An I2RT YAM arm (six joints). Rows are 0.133 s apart.
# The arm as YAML. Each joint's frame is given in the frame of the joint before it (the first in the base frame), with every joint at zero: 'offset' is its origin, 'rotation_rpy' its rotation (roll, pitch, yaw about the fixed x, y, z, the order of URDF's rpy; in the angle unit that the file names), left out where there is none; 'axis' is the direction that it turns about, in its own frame. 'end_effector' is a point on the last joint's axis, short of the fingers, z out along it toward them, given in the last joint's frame.
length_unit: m
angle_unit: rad
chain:
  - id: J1
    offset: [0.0, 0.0, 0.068]
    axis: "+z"
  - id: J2
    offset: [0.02, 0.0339, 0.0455]
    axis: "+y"
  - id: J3
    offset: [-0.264, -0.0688, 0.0]
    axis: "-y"
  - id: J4
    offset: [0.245, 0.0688, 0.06]
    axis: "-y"
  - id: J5
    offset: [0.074, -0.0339, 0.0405]
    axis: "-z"
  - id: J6
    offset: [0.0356, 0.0, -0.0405]
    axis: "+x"
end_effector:
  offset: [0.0, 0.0, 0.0]
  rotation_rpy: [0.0, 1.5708, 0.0]
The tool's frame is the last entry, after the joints.
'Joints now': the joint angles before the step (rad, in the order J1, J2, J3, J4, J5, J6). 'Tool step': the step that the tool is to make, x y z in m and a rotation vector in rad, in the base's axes. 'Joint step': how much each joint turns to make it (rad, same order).
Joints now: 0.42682, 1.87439, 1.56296, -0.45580, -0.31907, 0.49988
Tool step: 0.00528, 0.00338, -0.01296, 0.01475, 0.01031, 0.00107
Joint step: 0.00110, 0.02888, -0.01394, 0.04385, -0.01226, 0.01347
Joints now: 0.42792, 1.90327, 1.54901, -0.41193, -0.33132, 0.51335
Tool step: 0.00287, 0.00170, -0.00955, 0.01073, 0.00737, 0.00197
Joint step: 0.00002, 0.01780, -0.01459, 0.03290, -0.01029, 0.00836
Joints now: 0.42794, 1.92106, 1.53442, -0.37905, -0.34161, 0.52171
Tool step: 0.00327, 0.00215, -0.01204, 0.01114, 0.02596, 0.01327
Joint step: -0.00049, 0.02730, -0.00636, 0.01663, -0.02445, 0.00568
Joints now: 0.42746, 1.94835, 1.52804, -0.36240, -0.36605, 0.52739
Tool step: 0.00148, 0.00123, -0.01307, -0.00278, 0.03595, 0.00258
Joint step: 0.00036, 0.02463, -0.00920, 0.00271, -0.01041, 0.00757
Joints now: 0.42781, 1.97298, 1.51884, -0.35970, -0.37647, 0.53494
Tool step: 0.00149, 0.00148, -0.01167, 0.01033, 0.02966, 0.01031
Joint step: -0.00006, 0.02319, -0.00937, 0.01278, -0.02297, 0.00771
